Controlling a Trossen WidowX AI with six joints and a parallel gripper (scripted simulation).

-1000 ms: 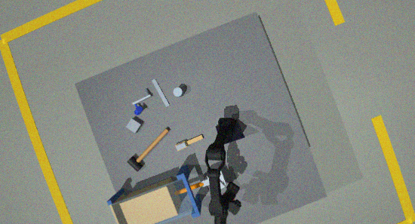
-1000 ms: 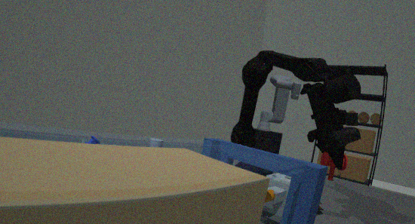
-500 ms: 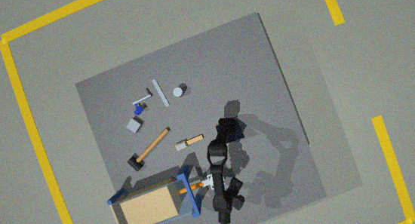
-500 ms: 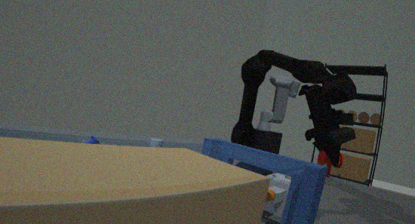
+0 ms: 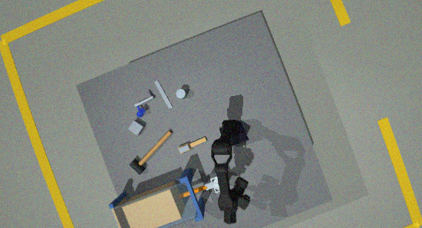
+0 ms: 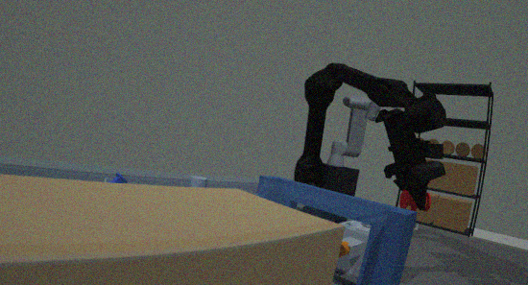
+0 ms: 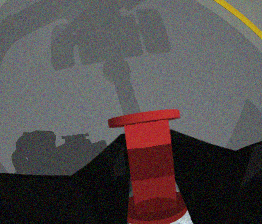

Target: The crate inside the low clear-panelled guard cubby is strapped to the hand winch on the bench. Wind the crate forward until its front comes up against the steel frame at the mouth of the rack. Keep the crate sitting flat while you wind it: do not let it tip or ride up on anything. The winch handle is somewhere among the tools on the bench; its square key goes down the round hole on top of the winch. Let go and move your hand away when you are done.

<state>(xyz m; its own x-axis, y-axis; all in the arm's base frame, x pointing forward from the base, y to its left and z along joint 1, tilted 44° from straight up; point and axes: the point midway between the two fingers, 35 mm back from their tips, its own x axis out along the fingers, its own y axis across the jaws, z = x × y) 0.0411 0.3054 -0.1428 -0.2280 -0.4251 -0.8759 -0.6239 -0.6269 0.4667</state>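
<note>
My gripper tip is now 4 cm short of the winch handle, 3 cm to the left of it and 3 cm above it. The rest, counted from my gripper tip: blue steel frame 26 cm ahead, 3 cm to the right, 3 cm below; red knob 1 cm to the right, 1 cm ahead; winch 10 cm below, 9 cm ahead, 7 cm to the right.
</note>
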